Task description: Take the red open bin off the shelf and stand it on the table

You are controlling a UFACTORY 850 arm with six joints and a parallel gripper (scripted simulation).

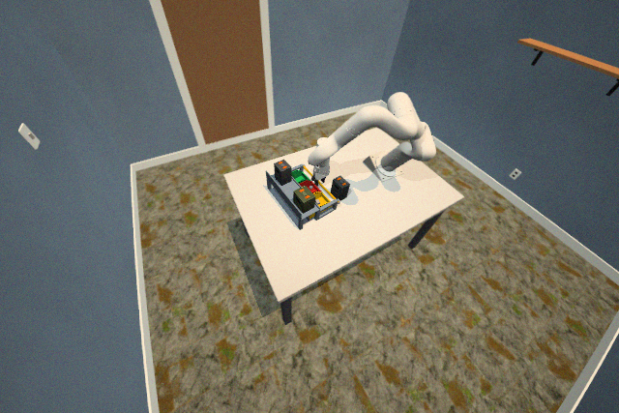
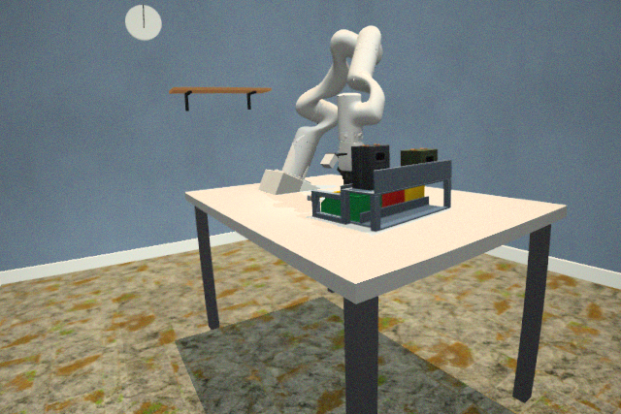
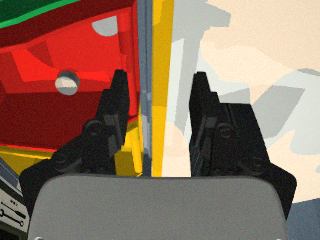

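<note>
The thin yellow rod is 2 cm below my hand. Also, from my hand: green bin (13 cm ahead, 8 cm to the right, 3 cm below); black box (10 cm behind, 9 cm to the left, 1 cm below); red bin (10 cm ahead, 3 cm to the left, 3 cm below).
</note>
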